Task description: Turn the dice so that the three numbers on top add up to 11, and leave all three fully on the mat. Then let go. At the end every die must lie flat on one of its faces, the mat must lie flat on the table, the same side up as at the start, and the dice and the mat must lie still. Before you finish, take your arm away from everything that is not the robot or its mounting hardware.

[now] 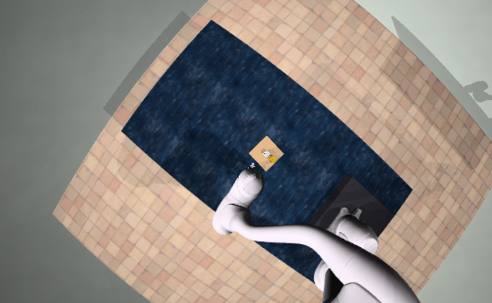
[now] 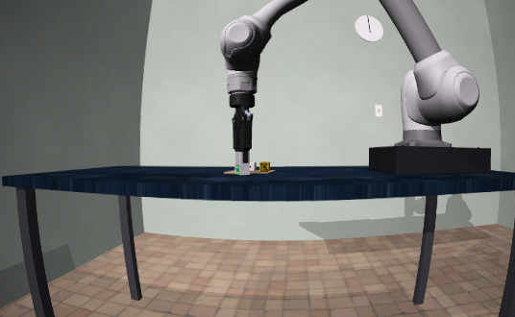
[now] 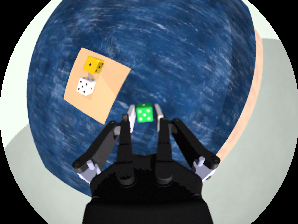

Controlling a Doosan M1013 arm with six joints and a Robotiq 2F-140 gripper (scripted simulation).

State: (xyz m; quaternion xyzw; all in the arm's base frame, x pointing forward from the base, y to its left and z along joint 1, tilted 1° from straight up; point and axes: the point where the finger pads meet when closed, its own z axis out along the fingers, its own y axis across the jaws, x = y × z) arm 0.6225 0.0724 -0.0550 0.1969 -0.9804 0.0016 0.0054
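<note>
Right now the green die is 20 mm below my hand. Also, from my hand: white die (140 mm to the right, 20 mm below, 10 mm behind); yellow die (130 mm to the right, 60 mm behind, 20 mm below); tan mat (140 mm to the right, 30 mm below, 10 mm behind).
</note>
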